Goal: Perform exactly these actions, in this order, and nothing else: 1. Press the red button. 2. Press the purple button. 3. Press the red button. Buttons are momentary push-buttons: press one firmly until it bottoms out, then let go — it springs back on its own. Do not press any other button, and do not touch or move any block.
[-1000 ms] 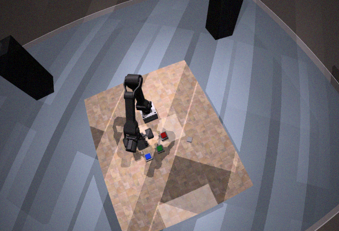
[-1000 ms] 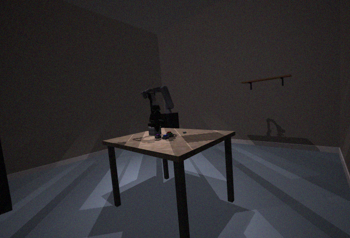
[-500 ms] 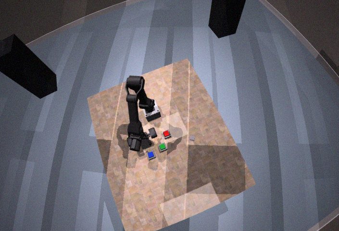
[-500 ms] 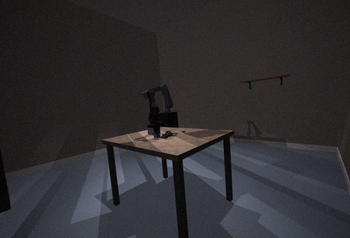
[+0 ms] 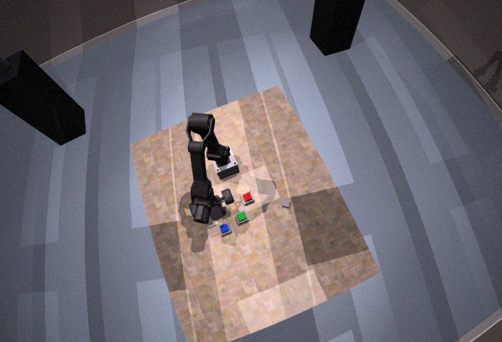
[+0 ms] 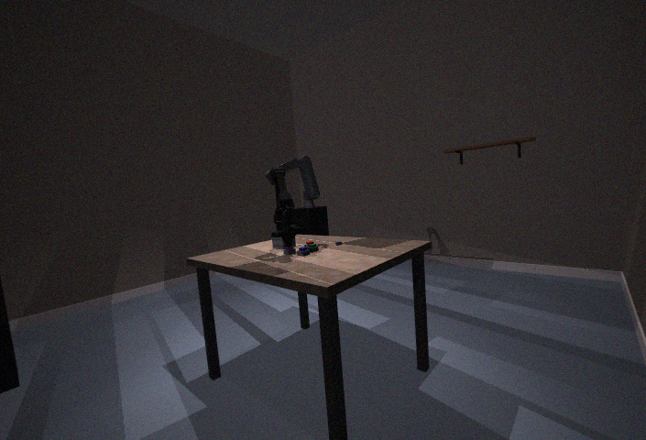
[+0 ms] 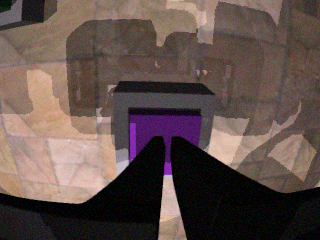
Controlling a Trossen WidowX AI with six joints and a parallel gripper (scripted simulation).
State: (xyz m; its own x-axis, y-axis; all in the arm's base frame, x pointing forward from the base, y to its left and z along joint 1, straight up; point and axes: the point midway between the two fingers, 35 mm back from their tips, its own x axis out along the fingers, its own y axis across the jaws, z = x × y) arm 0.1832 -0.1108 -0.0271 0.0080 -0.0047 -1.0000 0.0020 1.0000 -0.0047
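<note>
My gripper tip is now 1 cm above the purple button. Round my gripper tip: blue button: 10 cm ahead, 1 cm to the left; red button: 15 cm to the left, 1 cm ahead; green button: 10 cm to the left, 8 cm ahead.
</note>
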